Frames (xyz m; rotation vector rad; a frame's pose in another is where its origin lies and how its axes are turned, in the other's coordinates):
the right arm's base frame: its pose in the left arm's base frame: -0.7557 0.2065 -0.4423 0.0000 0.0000 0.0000
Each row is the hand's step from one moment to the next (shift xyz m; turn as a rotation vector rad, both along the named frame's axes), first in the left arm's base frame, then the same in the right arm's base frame.
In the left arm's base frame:
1: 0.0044 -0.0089 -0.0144 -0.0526 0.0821 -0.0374
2: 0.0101 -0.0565 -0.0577 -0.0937 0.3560 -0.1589
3: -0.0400 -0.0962 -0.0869 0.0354 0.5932 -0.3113
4: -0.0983 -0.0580 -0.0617 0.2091 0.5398 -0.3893
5: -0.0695 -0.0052 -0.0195 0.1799 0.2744 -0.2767
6: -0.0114 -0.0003 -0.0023 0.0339 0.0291 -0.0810
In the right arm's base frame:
1: 0.0044 -0.0089 -0.0144 -0.0526 0.0821 -0.0374
2: 0.0101 -0.0565 -0.0577 -0.0937 0.3560 -0.1589
3: -0.0400 -0.0962 -0.0869 0.0354 0.5932 -0.3113
4: -0.0983 -0.0580 -0.0617 0.2091 0.5398 -0.3893
5: -0.0695 -0.0052 -0.0195 0.1799 0.2744 -0.2767
6: -0.0114 -0.0003 -0.0023 0.0339 0.0291 -0.0810

